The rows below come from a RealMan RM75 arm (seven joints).
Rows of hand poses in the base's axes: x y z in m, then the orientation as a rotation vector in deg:
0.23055 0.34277 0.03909 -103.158 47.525 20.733
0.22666 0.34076 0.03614 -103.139 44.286 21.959
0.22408 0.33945 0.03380 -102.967 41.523 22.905
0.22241 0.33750 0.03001 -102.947 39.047 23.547
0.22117 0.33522 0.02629 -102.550 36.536 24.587
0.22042 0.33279 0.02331 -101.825 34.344 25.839
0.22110 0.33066 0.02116 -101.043 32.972 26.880
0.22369 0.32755 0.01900 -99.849 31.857 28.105
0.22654 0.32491 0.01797 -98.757 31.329 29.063
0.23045 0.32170 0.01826 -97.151 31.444 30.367
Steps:
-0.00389 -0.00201 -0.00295 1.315 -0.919 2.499
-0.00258 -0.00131 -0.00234 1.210 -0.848 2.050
-0.00167 -0.00195 -0.00379 0.903 -0.887 1.802
-0.00124 -0.00228 -0.00372 1.290 -0.634 1.906
-0.00075 -0.00243 -0.00298 1.495 -0.311 1.728
0.00068 -0.00213 -0.00215 1.254 -0.008 1.117
0.00259 -0.00311 -0.00216 1.563 0.275 0.934
0.00285 -0.00264 -0.00103 1.254 0.415 0.480
0.00391 -0.00321 0.00029 1.544 1.039 0.123

